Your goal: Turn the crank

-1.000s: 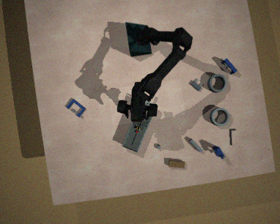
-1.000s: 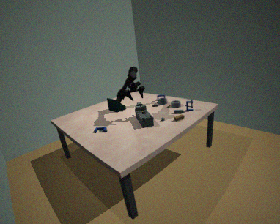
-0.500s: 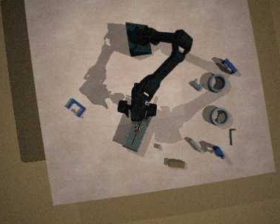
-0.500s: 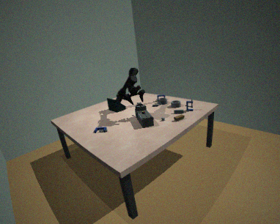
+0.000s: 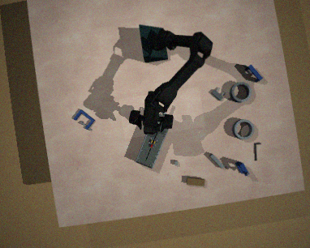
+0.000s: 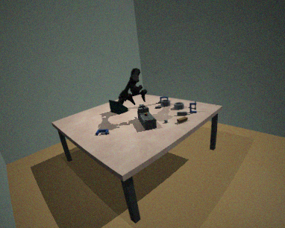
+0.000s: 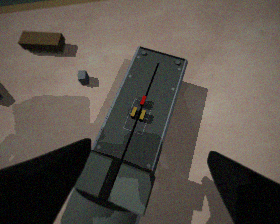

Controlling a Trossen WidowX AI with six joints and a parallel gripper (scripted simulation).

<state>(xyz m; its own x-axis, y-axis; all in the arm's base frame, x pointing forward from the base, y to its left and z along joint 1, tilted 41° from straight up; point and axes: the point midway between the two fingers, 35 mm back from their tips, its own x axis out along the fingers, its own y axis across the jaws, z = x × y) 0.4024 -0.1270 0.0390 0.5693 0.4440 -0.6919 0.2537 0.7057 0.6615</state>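
Now: gripper tip 100 mm past the dark handle, 90 mm to the right of it and 110 mm above it. From my gripper tip the other things lie so: small grey cube (180 mm ahead, 100 mm to the left, 150 mm below); then red pointer (80 mm ahead, 10 mm to the right, 80 mm below); then brown block (290 mm ahead, 190 mm to the left, 150 mm below).
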